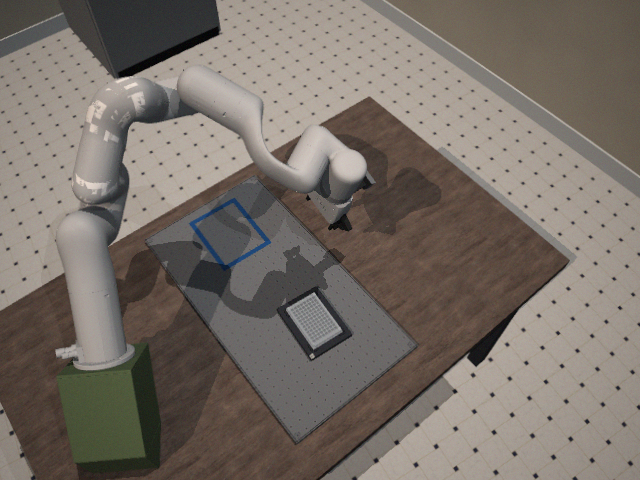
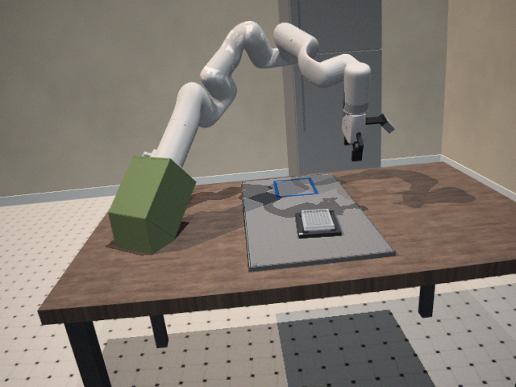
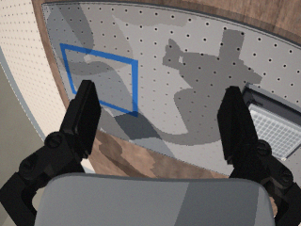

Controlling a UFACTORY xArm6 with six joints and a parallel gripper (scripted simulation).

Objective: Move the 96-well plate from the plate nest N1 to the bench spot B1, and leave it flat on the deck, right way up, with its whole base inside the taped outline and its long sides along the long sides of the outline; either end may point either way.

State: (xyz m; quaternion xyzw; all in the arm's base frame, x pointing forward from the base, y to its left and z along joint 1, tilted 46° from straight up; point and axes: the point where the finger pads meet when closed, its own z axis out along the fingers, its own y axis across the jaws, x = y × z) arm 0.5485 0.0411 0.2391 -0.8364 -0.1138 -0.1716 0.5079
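My gripper is now 20 cm to the left of the 96-well plate, 16 cm above it and 10 cm past it. Also, from my hand: plate nest N1: 20 cm to the right, 17 cm below, 10 cm behind.
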